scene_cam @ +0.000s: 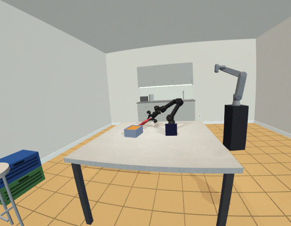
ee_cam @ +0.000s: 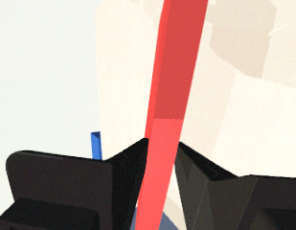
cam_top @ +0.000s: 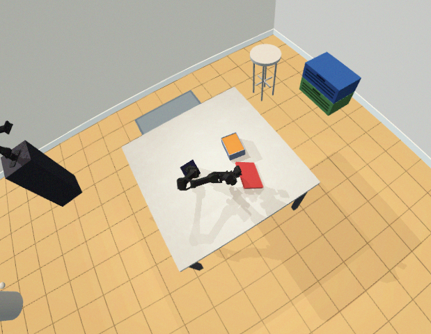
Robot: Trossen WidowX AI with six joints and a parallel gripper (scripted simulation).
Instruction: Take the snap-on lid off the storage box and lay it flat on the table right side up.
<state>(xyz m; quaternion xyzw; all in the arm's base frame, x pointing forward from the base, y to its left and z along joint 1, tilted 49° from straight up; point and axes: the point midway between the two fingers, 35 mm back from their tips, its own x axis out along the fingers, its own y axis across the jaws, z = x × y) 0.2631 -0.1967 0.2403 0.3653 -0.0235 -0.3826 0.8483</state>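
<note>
Right now the lid is 6 cm ahead of my gripper tip, 3 cm to the right of it and 4 cm below it. Round my gripper tip: storage box: 14 cm ahead, 28 cm to the left, 6 cm below.
</note>
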